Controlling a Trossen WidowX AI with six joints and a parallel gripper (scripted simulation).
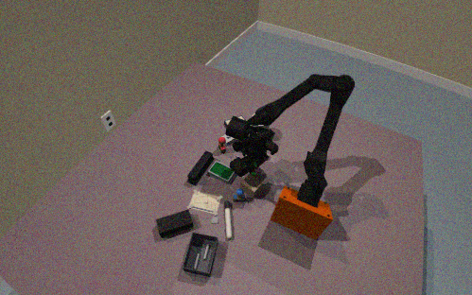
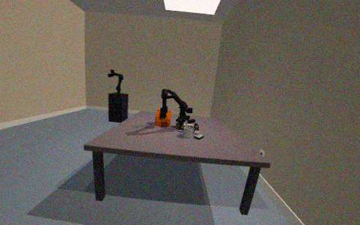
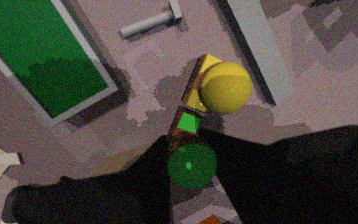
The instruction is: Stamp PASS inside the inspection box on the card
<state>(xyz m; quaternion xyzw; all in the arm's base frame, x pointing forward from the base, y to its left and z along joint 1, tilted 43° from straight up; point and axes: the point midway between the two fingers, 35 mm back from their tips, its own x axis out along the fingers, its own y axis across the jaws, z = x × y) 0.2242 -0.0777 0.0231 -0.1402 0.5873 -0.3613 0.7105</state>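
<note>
My gripper tip is 40 mm to the left of the yellow-knobbed stamp, 30 mm short of it and 10 mm above it. Also, from my gripper tip: tan box: 60 mm to the left, 30 mm behind; then green stamp: right at my gripper tip; then bolt: 90 mm ahead, 30 mm to the right, 20 mm below.
</note>
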